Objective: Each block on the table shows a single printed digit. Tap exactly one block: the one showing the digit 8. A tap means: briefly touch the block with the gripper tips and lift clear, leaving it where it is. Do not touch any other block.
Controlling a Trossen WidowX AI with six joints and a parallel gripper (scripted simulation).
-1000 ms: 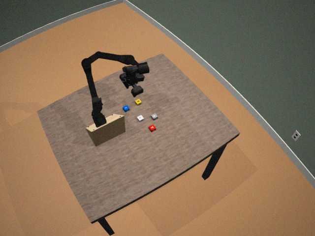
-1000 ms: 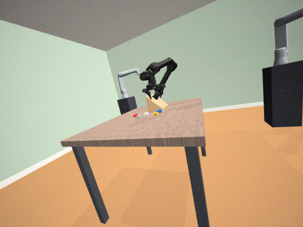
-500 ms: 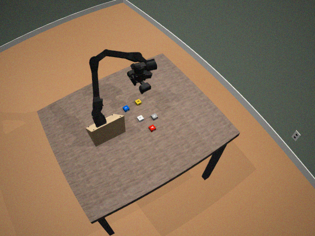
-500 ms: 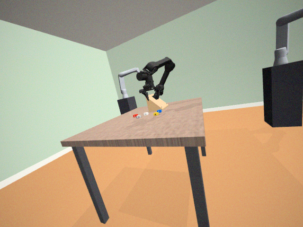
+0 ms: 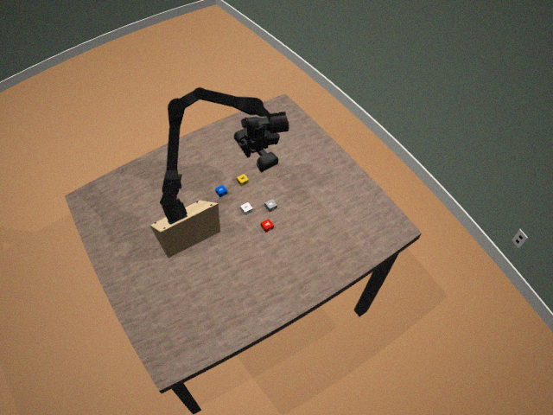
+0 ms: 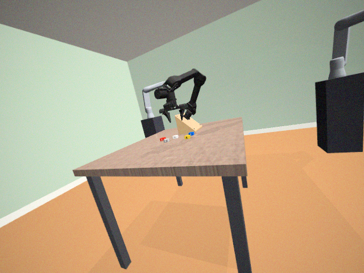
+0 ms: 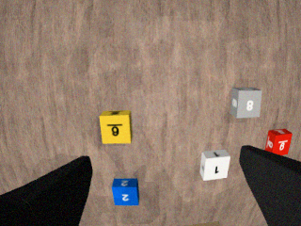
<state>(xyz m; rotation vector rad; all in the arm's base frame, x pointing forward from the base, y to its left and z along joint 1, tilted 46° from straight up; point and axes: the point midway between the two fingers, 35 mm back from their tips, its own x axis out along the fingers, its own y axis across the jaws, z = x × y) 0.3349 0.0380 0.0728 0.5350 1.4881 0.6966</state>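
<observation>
The grey block is 1 cm ahead of my gripper tip, 11 cm to the right of it and 12 cm below it. The rest, counted from my gripper tip: blue block: 12 cm behind, 4 cm to the left, 12 cm below; then white block: 8 cm behind, 8 cm to the right, 12 cm below; then yellow block: 3 cm behind, 4 cm to the left, 12 cm below.
</observation>
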